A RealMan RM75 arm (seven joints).
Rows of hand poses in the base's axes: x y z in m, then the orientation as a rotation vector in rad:
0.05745, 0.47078, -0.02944, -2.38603, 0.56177, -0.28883
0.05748, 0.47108, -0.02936, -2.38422, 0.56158, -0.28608
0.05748, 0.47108, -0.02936, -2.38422, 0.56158, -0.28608
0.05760, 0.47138, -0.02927, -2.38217, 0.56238, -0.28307
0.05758, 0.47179, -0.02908, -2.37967, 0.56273, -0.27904
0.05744, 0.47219, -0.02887, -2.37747, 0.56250, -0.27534
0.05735, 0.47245, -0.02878, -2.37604, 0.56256, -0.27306
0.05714, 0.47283, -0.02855, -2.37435, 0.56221, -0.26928
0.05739, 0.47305, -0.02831, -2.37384, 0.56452, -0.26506
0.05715, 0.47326, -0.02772, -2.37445, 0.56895, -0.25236
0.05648, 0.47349, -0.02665, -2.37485, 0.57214, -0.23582
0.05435, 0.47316, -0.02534, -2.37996, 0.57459, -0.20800
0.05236, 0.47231, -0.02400, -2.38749, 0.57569, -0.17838
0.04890, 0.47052, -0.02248, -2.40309, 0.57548, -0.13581
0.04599, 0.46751, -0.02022, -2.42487, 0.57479, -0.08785
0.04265, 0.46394, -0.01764, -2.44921, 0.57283, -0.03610
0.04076, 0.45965, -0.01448, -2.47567, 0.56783, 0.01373
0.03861, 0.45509, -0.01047, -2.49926, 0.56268, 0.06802
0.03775, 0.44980, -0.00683, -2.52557, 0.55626, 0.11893
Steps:
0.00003, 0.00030, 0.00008, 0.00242, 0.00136, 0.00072
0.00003, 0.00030, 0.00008, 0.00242, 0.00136, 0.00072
0.00015, 0.00060, 0.00017, 0.00505, 0.00313, 0.00077
0.00013, 0.00101, 0.00036, 0.00840, 0.00535, 0.00138
-0.00001, 0.00141, 0.00057, 0.01142, 0.00725, 0.00234
-0.00010, 0.00167, 0.00066, 0.01334, 0.00847, 0.00278
-0.00031, 0.00205, 0.00089, 0.01590, 0.01053, 0.00389
-0.00006, 0.00227, 0.00113, 0.01722, 0.01395, 0.00330
-0.00030, 0.00248, 0.00172, 0.01934, 0.02406, 0.00349
-0.00097, 0.00271, 0.00279, 0.02261, 0.03640, 0.00556
-0.00310, 0.00238, 0.00410, 0.02393, 0.05741, 0.01147
-0.00509, 0.00153, 0.00544, 0.02320, 0.07985, 0.01897
-0.00855, -0.00026, 0.00696, 0.01724, 0.11270, 0.03130
-0.01146, -0.00327, 0.00922, 0.00580, 0.15044, 0.04562
-0.01480, -0.00684, 0.01180, -0.00813, 0.19087, 0.06174
-0.01669, -0.01113, 0.01496, -0.02507, 0.22941, 0.07938
-0.01884, -0.01569, 0.01897, -0.03944, 0.27024, 0.09777
-0.01970, -0.02098, 0.02261, -0.05777, 0.30875, 0.11604

